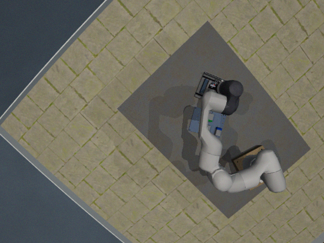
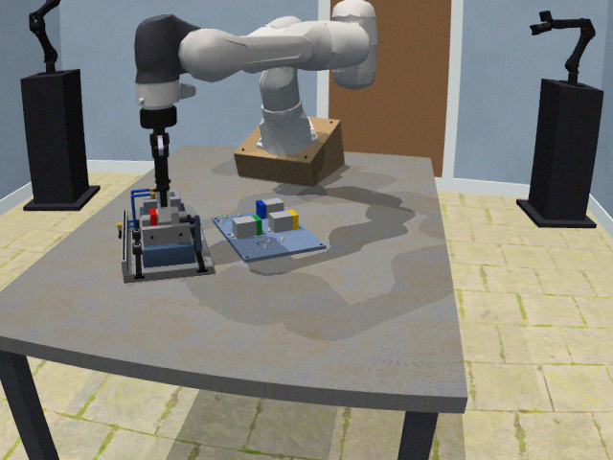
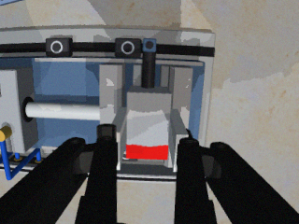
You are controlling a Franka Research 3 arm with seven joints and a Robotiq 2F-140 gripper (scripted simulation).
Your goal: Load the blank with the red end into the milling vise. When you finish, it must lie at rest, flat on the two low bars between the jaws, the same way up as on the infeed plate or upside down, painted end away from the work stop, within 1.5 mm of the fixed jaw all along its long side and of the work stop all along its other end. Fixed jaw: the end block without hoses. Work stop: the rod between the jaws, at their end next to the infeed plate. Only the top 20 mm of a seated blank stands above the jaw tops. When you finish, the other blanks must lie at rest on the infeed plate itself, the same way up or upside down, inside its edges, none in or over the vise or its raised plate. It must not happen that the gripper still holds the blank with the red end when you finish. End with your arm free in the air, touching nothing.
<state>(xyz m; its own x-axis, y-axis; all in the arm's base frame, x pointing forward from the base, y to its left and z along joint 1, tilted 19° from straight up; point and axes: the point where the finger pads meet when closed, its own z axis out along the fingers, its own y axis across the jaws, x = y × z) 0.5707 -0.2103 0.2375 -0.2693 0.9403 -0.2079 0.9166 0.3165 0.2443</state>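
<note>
Right now my hand is 4 cm above the red-ended blank. The rest, counted from my hand: green blank (16 cm to the left, 14 cm behind, 11 cm below); then work stop rod (5 cm below, 4 cm to the left, 1 cm behind); then hosed block (16 cm behind, 6 cm below, 5 cm to the right).
</note>
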